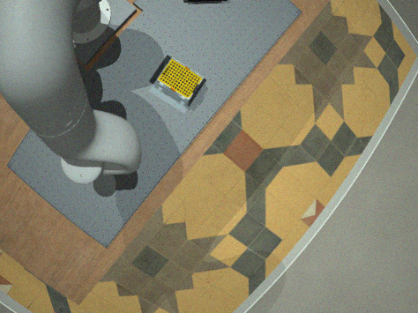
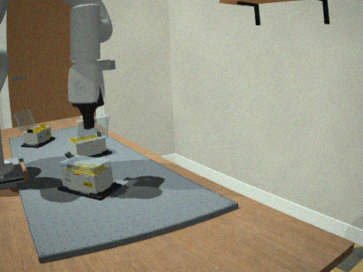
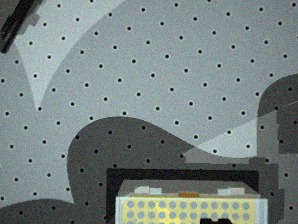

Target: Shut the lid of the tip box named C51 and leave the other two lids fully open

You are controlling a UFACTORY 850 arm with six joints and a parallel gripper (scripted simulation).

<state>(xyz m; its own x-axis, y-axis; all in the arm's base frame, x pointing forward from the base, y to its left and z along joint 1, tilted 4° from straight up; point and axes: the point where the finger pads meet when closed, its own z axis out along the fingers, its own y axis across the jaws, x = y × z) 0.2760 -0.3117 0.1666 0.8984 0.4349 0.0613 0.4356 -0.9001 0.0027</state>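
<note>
The clear lid is 110 mm below my hand, 40 mm behind it and 20 mm to the right of it.
</note>
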